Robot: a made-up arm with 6 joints. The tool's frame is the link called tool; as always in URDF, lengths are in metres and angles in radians. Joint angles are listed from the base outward.
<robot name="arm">
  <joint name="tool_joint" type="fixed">
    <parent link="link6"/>
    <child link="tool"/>
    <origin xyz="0 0 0" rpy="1.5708 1.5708 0"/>
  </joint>
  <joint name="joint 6" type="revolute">
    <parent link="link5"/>
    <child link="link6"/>
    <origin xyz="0 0 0.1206" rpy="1.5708 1.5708 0"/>
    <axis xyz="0 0 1"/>
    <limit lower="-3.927" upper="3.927"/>
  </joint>
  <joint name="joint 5" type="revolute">
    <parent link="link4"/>
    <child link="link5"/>
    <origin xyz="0 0 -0.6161" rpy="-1.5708 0 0"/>
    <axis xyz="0 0 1"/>
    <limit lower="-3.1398" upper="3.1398"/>
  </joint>
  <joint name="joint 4" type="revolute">
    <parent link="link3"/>
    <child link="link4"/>
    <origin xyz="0 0 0" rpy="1.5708 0 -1.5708"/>
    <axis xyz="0 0 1"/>
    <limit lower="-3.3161" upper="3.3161"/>
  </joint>
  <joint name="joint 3" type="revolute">
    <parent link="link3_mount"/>
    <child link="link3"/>
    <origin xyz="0 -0.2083 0" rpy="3.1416 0 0"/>
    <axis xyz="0 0 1"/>
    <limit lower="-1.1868" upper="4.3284"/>
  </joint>
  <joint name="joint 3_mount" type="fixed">
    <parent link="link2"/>
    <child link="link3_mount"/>
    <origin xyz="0 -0.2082 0"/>
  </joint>
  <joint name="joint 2" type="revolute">
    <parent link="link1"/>
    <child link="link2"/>
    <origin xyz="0 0 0" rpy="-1.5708 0 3.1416"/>
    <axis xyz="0 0 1"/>
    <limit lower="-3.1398" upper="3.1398"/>
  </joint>
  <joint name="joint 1" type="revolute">
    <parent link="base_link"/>
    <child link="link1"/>
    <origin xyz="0 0 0.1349" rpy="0 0 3.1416"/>
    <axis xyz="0 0 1"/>
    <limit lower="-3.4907" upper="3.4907"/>
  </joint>
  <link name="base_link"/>
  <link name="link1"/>
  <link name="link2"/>
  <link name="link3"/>
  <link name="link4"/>
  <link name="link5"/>
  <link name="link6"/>
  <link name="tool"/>
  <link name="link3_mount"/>
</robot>
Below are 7 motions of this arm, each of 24 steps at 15 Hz.
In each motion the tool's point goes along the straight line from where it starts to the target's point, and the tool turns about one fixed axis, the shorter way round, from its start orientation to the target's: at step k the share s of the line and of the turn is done. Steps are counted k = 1, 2, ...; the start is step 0. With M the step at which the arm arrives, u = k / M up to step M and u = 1 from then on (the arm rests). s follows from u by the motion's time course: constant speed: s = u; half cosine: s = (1 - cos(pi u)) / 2; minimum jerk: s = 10 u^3 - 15 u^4 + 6 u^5.
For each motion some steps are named. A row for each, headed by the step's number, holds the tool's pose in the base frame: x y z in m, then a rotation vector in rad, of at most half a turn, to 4 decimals.
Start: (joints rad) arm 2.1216 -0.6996 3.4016 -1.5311 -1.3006 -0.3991
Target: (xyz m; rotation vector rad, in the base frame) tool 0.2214 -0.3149 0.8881 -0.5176 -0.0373 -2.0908
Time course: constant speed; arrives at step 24
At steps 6, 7, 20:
6: 0.3412 -0.5372 0.2356 -0.7276 1.7278 -1.5457
7: 0.3345 -0.5249 0.2719 -0.7237 1.6367 -1.6013
20: 0.2480 -0.3643 0.7431 -0.5878 0.3687 -2.0525

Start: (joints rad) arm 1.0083 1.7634 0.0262 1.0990 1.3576 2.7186
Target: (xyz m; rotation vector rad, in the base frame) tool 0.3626 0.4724 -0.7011 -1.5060 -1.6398 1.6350
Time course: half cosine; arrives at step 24
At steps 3, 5, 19, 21, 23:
3: 0.2701 0.3257 -0.5752 -1.5255 -2.5031 1.0051
5: 0.2764 0.3356 -0.5837 -1.5309 -2.4486 1.0576
19: 0.3527 0.4566 -0.6876 -1.5175 -1.7372 1.5818
21: 0.3589 0.4666 -0.6961 -1.5105 -1.6758 1.6158
23: 0.3622 0.4717 -0.7005 -1.5065 -1.6438 1.6329

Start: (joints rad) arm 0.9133 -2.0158 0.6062 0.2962 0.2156 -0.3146
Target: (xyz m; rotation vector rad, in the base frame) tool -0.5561 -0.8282 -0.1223 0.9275 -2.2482 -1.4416
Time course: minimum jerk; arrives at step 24
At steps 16, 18, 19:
16: -0.5393 -0.8234 -0.0482 1.0123 -2.3941 -1.1132
18: -0.5478 -0.8258 -0.0857 0.9712 -2.3246 -1.2821
19: -0.5509 -0.8267 -0.0995 0.9551 -2.2968 -1.3428

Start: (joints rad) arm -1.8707 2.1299 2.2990 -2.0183 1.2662 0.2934
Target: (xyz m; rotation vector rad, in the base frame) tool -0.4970 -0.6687 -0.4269 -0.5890 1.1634 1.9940
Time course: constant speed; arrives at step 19
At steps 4, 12, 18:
4: -0.2935 -0.8911 -0.1605 -0.5124 1.8671 2.0643
12: -0.4020 -0.7725 -0.3026 -0.5605 1.4864 2.0438
18: -0.4834 -0.6835 -0.4091 -0.5856 1.2089 2.0028

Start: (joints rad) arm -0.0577 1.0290 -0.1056 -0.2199 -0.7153 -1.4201
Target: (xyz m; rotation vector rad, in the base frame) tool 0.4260 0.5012 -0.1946 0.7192 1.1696 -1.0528
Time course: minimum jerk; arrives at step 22
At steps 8, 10, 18, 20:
8: 0.5446 0.0159 -0.2134 1.1119 1.3984 -1.3138
10: 0.5193 0.1194 -0.2094 1.0261 1.3515 -1.2591
18: 0.4332 0.4719 -0.1957 0.7423 1.1840 -1.0689
20: 0.4270 0.4969 -0.1948 0.7225 1.1717 -1.0551

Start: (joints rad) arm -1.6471 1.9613 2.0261 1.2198 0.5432 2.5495
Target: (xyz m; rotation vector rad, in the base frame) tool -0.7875 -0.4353 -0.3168 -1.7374 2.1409 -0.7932
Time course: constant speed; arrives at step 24
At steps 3, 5, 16, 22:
3: -0.2008 -0.9177 0.0735 2.0348 -1.5259 -0.1163
5: -0.2567 -0.8717 0.0363 2.0626 -1.6261 -0.0334
16: -0.5640 -0.6191 -0.1681 2.1311 -2.1708 0.4882
22: -0.7316 -0.4812 -0.2796 -1.8559 2.1766 -0.7298

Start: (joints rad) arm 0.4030 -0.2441 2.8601 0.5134 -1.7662 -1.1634
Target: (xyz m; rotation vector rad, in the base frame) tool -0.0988 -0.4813 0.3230 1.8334 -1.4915 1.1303
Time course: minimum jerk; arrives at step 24
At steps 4, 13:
4: -0.6013 -0.3821 0.4965 1.6789 -1.1454 0.7309
13: -0.3188 -0.4379 0.3990 1.7729 -1.3396 0.9512

